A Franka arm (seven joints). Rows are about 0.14 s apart.
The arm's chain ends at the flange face. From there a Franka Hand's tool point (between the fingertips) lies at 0.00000 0.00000 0.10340 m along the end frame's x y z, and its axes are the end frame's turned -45 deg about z.
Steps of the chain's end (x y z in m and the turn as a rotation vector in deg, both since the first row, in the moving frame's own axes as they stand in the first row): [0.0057 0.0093 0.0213 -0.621 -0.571 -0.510]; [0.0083 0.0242 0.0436 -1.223 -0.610 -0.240]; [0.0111 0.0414 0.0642 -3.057 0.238 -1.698]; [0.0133 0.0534 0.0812 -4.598 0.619 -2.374]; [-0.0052 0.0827 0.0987 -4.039 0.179 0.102]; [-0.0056 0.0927 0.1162 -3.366 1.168 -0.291]
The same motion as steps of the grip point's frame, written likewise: [-0.0041 0.0107 0.0213 -0.035 -0.843 -0.510]; [-0.0136 0.0238 0.0436 -0.433 -1.296 -0.240]; [-0.0250 0.0414 0.0641 -2.330 -1.993 -1.698]; [-0.0333 0.0539 0.0809 -3.689 -2.814 -2.374]; [-0.0671 0.0602 0.0984 -2.983 -2.729 0.102]; [-0.0723 0.0674 0.1160 -3.206 -1.554 -0.291]
